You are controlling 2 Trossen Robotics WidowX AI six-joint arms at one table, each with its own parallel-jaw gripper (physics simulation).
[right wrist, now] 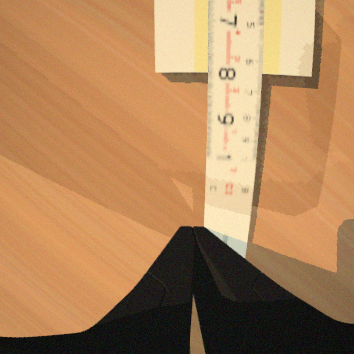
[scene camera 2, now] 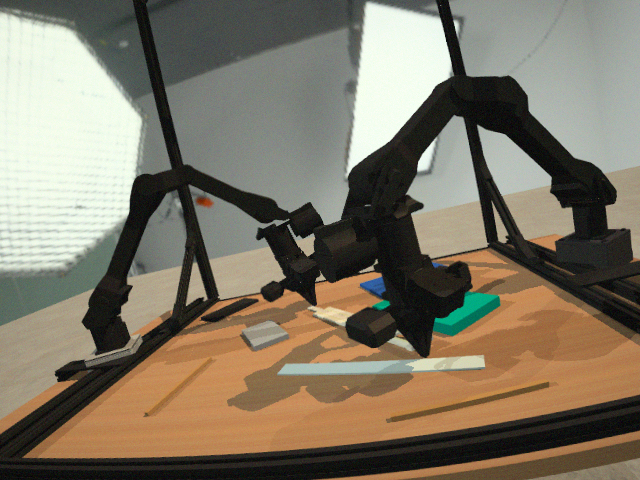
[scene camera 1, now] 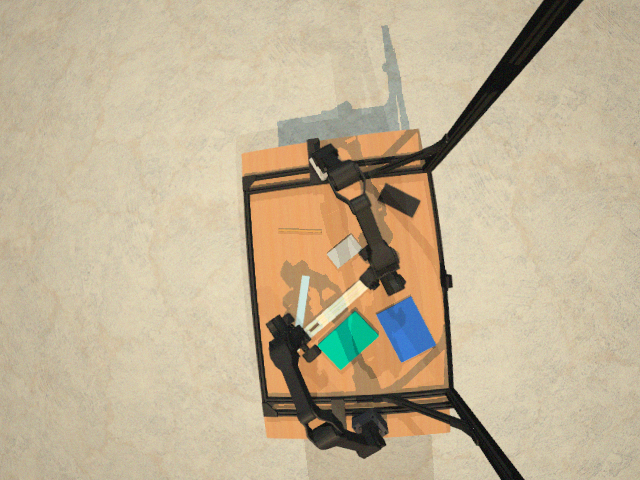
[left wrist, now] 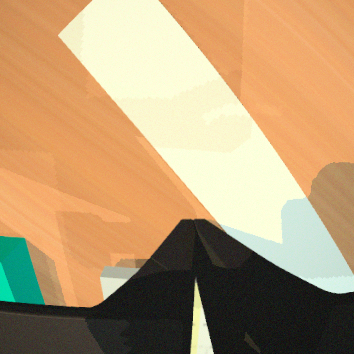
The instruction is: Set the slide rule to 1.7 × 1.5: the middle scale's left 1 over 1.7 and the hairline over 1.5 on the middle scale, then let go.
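The slide rule [scene camera 1: 351, 296] [scene camera 2: 330, 315] lies diagonally on the table. In the right wrist view its middle scale [right wrist: 231, 125] sticks out past the end of the body [right wrist: 175, 40]; the marks 8, 9 and the right 1 lie outside, and 7 is over the body. The left 1, 1.7 and the hairline cannot be read in these views. My left gripper [scene camera 1: 302, 335] [scene camera 2: 424, 355] [left wrist: 191, 230] is shut and empty, low by the rule's lower-left end in scene camera 1. My right gripper [scene camera 1: 368, 282] [scene camera 2: 314, 303] [right wrist: 190, 237] is shut and empty beside the protruding middle scale's tip.
A pale flat strip [scene camera 1: 303, 294] [scene camera 2: 361, 367] [left wrist: 175, 115] lies near the left gripper. A green block [scene camera 1: 343, 342] [scene camera 2: 467, 312] and a blue block [scene camera 1: 408, 330] lie beside the rule. A grey block [scene camera 1: 343, 251] [scene camera 2: 265, 334], a black block [scene camera 1: 399, 199] and thin sticks [scene camera 2: 178, 387] [scene camera 2: 470, 401] also lie there.
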